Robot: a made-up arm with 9 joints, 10 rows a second.
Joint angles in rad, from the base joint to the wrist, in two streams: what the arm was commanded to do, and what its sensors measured. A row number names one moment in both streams.
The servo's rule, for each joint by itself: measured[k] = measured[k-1] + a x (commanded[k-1-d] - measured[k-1]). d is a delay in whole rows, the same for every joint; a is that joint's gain. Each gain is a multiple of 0.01, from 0.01 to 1. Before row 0 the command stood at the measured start. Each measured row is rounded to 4 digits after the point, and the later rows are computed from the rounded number. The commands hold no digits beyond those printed.
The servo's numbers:
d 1
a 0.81 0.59 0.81 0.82 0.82 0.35 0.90 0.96 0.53
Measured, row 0:
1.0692 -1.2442 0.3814 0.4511 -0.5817 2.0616 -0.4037 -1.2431 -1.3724
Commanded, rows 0 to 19:
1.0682 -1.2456 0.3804 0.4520 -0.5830 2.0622 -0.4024 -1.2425 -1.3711
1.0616 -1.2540 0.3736 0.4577 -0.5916 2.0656 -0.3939 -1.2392 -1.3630
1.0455 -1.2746 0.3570 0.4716 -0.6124 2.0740 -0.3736 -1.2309 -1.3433
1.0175 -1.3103 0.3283 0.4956 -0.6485 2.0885 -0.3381 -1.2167 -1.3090
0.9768 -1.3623 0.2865 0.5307 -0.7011 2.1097 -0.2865 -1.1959 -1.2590
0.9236 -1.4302 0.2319 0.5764 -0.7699 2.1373 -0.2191 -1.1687 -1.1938
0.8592 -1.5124 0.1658 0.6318 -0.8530 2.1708 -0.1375 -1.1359 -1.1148
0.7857 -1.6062 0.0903 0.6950 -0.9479 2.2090 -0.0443 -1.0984 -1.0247
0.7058 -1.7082 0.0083 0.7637 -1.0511 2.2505 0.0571 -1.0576 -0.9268
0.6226 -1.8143 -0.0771 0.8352 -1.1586 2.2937 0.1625 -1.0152 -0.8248
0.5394 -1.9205 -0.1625 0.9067 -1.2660 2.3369 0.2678 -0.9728 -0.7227
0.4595 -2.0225 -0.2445 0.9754 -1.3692 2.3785 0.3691 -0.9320 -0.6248
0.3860 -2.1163 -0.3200 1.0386 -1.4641 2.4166 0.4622 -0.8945 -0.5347
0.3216 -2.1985 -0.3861 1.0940 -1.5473 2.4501 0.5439 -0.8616 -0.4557
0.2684 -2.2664 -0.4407 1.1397 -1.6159 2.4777 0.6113 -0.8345 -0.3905
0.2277 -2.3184 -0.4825 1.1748 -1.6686 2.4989 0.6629 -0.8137 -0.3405
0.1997 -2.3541 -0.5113 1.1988 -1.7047 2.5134 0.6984 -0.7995 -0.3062
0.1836 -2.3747 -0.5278 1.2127 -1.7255 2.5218 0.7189 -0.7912 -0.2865
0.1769 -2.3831 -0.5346 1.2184 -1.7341 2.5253 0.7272 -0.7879 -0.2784
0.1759 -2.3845 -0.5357 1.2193 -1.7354 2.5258 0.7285 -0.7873 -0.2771
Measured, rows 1 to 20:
1.0692 -1.2442 0.3814 0.4511 -0.5817 2.0616 -0.4037 -1.2431 -1.3724
1.0684 -1.2450 0.3806 0.4518 -0.5828 2.0618 -0.4025 -1.2425 -1.3717
1.0629 -1.2503 0.3749 0.4566 -0.5900 2.0631 -0.3948 -1.2393 -1.3671
1.0488 -1.2646 0.3604 0.4689 -0.6084 2.0669 -0.3757 -1.2312 -1.3545
1.0234 -1.2916 0.3344 0.4908 -0.6413 2.0745 -0.3419 -1.2173 -1.3304
0.9857 -1.3333 0.2956 0.5235 -0.6903 2.0868 -0.2920 -1.1968 -1.2926
0.9354 -1.3905 0.2440 0.5669 -0.7556 2.1045 -0.2264 -1.1698 -1.2402
0.8737 -1.4624 0.1807 0.6201 -0.8355 2.1277 -0.1464 -1.1373 -1.1737
0.8024 -1.5472 0.1075 0.6815 -0.9277 2.1562 -0.0545 -1.1000 -1.0947
0.7242 -1.6422 0.0271 0.7489 -1.0289 2.1892 0.0459 -1.0593 -1.0057
0.6419 -1.7437 -0.0573 0.8197 -1.1353 2.2258 0.1508 -1.0170 -0.9098
0.5589 -1.8480 -0.1425 0.8910 -1.2425 2.2647 0.2561 -0.9746 -0.8106
0.4784 -1.9510 -0.2251 0.9602 -1.3464 2.3045 0.3578 -0.9337 -0.7121
0.4036 -2.0485 -0.3020 1.0245 -1.4429 2.3437 0.4518 -0.8961 -0.6181
0.3372 -2.1370 -0.3701 1.0815 -1.5285 2.3809 0.5347 -0.8630 -0.5320
0.2815 -2.2133 -0.4273 1.1292 -1.6002 2.4148 0.6036 -0.8356 -0.4570
0.2379 -2.2753 -0.4720 1.1666 -1.6563 2.4442 0.6570 -0.8146 -0.3953
0.2070 -2.3218 -0.5038 1.1930 -1.6960 2.4684 0.6943 -0.8001 -0.3481
0.1880 -2.3530 -0.5232 1.2092 -1.7202 2.4871 0.7164 -0.7916 -0.3155
0.1790 -2.3708 -0.5324 1.2167 -1.7316 2.5005 0.7261 -0.7880 -0.2958

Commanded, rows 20 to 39:
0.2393 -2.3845 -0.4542 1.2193 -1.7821 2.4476 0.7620 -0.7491 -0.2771
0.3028 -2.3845 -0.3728 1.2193 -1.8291 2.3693 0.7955 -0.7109 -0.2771
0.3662 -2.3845 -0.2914 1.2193 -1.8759 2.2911 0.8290 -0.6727 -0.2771
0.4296 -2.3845 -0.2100 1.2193 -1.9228 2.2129 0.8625 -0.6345 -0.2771
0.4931 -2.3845 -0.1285 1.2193 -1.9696 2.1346 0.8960 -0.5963 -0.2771
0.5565 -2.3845 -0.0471 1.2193 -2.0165 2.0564 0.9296 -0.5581 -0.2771
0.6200 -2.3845 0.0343 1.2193 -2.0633 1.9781 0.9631 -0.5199 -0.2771
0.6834 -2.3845 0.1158 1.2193 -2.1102 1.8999 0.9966 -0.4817 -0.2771
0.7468 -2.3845 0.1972 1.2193 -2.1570 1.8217 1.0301 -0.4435 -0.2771
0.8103 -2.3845 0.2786 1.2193 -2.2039 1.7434 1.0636 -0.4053 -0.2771
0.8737 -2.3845 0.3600 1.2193 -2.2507 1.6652 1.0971 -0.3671 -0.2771
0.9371 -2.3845 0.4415 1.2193 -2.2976 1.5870 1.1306 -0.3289 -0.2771
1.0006 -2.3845 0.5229 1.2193 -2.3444 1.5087 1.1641 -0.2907 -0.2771
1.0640 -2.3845 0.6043 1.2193 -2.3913 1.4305 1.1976 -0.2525 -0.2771
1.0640 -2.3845 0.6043 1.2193 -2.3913 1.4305 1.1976 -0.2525 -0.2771
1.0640 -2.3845 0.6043 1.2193 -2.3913 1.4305 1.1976 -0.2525 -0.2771
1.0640 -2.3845 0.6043 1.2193 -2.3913 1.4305 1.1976 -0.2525 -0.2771
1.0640 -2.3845 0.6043 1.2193 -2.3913 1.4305 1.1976 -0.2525 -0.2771
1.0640 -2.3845 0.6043 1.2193 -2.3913 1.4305 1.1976 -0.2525 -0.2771
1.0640 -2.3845 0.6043 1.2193 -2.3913 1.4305 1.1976 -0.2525 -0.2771
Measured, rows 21 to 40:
0.1765 -2.3789 -0.5351 1.2188 -1.7347 2.5094 0.7283 -0.7873 -0.2859
0.2274 -2.3822 -0.4696 1.2192 -1.7736 2.4878 0.7586 -0.7506 -0.2812
0.2885 -2.3836 -0.3912 1.2193 -1.8191 2.4463 0.7918 -0.7125 -0.2790
0.3514 -2.3841 -0.3104 1.2193 -1.8657 2.3920 0.8253 -0.6743 -0.2780
0.4147 -2.3843 -0.2291 1.2193 -1.9125 2.3293 0.8588 -0.6361 -0.2775
0.4782 -2.3844 -0.1476 1.2193 -1.9593 2.2612 0.8923 -0.5979 -0.2773
0.5416 -2.3845 -0.0662 1.2193 -2.0062 2.1895 0.9259 -0.5597 -0.2772
0.6051 -2.3845 0.0152 1.2193 -2.0530 2.1155 0.9594 -0.5215 -0.2771
0.6685 -2.3845 0.0967 1.2193 -2.0999 2.0400 0.9929 -0.4833 -0.2771
0.7319 -2.3845 0.1781 1.2193 -2.1467 1.9636 1.0264 -0.4451 -0.2771
0.7954 -2.3845 0.2595 1.2193 -2.1936 1.8865 1.0599 -0.4069 -0.2771
0.8588 -2.3845 0.3409 1.2193 -2.2404 1.8090 1.0934 -0.3687 -0.2771
0.9222 -2.3845 0.4224 1.2193 -2.2873 1.7313 1.1269 -0.3305 -0.2771
0.9857 -2.3845 0.5038 1.2193 -2.3341 1.6534 1.1604 -0.2923 -0.2771
1.0491 -2.3845 0.5852 1.2193 -2.3810 1.5754 1.1939 -0.2541 -0.2771
1.0612 -2.3845 0.6007 1.2193 -2.3894 1.5247 1.1972 -0.2526 -0.2771
1.0635 -2.3845 0.6036 1.2193 -2.3910 1.4917 1.1976 -0.2525 -0.2771
1.0639 -2.3845 0.6042 1.2193 -2.3912 1.4703 1.1976 -0.2525 -0.2771
1.0640 -2.3845 0.6043 1.2193 -2.3913 1.4564 1.1976 -0.2525 -0.2771
1.0640 -2.3845 0.6043 1.2193 -2.3913 1.4473 1.1976 -0.2525 -0.2771

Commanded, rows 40 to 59:
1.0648 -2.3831 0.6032 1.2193 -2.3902 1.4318 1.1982 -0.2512 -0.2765
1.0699 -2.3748 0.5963 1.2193 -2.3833 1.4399 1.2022 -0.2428 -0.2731
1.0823 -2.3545 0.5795 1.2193 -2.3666 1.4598 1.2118 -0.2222 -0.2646
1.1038 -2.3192 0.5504 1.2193 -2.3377 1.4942 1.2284 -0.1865 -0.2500
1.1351 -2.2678 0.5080 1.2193 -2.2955 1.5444 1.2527 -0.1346 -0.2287
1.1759 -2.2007 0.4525 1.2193 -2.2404 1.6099 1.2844 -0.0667 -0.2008
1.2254 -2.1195 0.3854 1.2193 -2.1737 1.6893 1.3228 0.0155 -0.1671
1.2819 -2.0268 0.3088 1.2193 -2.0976 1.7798 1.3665 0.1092 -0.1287
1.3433 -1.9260 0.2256 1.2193 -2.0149 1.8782 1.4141 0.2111 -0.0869
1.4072 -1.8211 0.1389 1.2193 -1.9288 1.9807 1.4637 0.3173 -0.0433
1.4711 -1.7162 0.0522 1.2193 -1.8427 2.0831 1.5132 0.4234 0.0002
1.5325 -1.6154 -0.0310 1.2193 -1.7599 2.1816 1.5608 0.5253 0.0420
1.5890 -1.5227 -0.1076 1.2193 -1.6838 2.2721 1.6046 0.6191 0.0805
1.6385 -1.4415 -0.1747 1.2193 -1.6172 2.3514 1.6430 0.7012 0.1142
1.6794 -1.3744 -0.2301 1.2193 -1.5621 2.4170 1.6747 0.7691 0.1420
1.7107 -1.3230 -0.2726 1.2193 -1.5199 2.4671 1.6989 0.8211 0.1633
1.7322 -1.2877 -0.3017 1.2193 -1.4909 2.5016 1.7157 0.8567 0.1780
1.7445 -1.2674 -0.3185 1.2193 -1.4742 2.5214 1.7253 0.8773 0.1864
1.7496 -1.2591 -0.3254 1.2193 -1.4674 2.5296 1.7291 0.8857 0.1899
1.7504 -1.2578 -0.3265 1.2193 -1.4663 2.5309 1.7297 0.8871 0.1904
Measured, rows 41 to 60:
1.0640 -2.3845 0.6043 1.2193 -2.3913 1.4414 1.1976 -0.2525 -0.2771
1.0646 -2.3837 0.6034 1.2193 -2.3904 1.4380 1.1981 -0.2513 -0.2768
1.0689 -2.3784 0.5976 1.2193 -2.3846 1.4387 1.2018 -0.2431 -0.2748
1.0798 -2.3643 0.5829 1.2193 -2.3698 1.4461 1.2108 -0.2230 -0.2694
1.0992 -2.3377 0.5566 1.2193 -2.3435 1.4629 1.2266 -0.1880 -0.2591
1.1283 -2.2965 0.5172 1.2193 -2.3041 1.4914 1.2501 -0.1367 -0.2430
1.1669 -2.2400 0.4648 1.2193 -2.2519 1.5329 1.2810 -0.0695 -0.2206
1.2143 -2.1689 0.4005 1.2193 -2.1878 1.5876 1.3186 0.0121 -0.1922
1.2691 -2.0851 0.3262 1.2193 -2.1138 1.6549 1.3617 0.1053 -0.1585
1.3292 -1.9912 0.2447 1.2193 -2.0327 1.7331 1.4089 0.2069 -0.1206
1.3924 -1.8908 0.1590 1.2193 -1.9475 1.8198 1.4582 0.3129 -0.0796
1.4561 -1.7878 0.0725 1.2193 -1.8616 1.9120 1.5077 0.4190 -0.0373
1.5180 -1.6861 -0.0113 1.2193 -1.7782 2.0064 1.5555 0.5210 0.0047
1.5755 -1.5897 -0.0893 1.2193 -1.7008 2.0994 1.5997 0.6152 0.0449
1.6265 -1.5023 -0.1585 1.2193 -1.6322 2.1876 1.6387 0.6978 0.0816
1.6693 -1.4268 -0.2165 1.2193 -1.5747 2.2679 1.6711 0.7662 0.1136
1.7028 -1.3656 -0.2619 1.2193 -1.5298 2.3376 1.6961 0.8189 0.1399
1.7266 -1.3196 -0.2941 1.2193 -1.4979 2.3950 1.7137 0.8552 0.1601
1.7411 -1.2888 -0.3139 1.2193 -1.4785 2.4392 1.7241 0.8764 0.1740
1.7480 -1.2713 -0.3232 1.2193 -1.4694 2.4708 1.7286 0.8853 0.1824

